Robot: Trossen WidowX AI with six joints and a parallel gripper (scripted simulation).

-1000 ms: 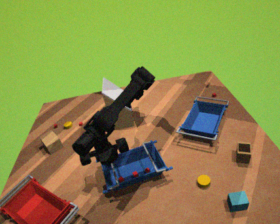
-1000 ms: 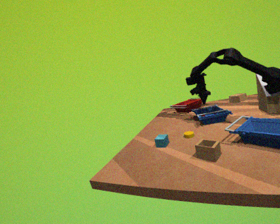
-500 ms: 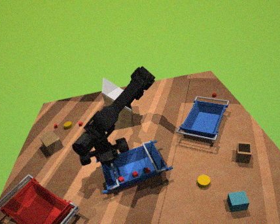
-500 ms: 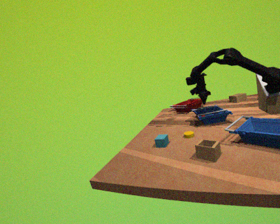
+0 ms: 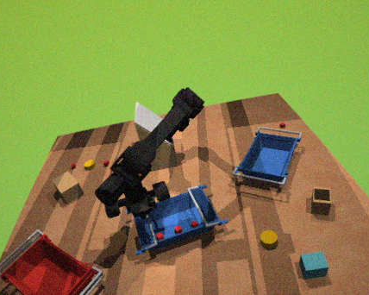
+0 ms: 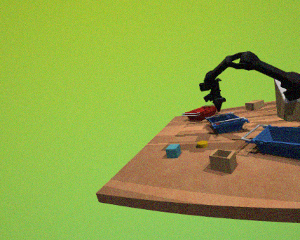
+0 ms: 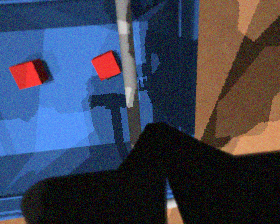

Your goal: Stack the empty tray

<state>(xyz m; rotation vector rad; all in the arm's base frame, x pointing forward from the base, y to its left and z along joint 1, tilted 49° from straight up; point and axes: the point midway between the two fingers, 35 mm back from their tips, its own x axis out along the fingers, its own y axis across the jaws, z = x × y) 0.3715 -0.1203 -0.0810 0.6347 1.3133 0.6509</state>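
Right now the blue tray is 17 cm behind my gripper tip, 50 cm to the left of it and 4 cm below it. Also, from my gripper tip: brown box 10 cm ahead, 55 cm to the left, 7 cm below; tan block 35 cm behind, 31 cm to the right, 6 cm below; teal cube 29 cm ahead, 41 cm to the left, 7 cm below.
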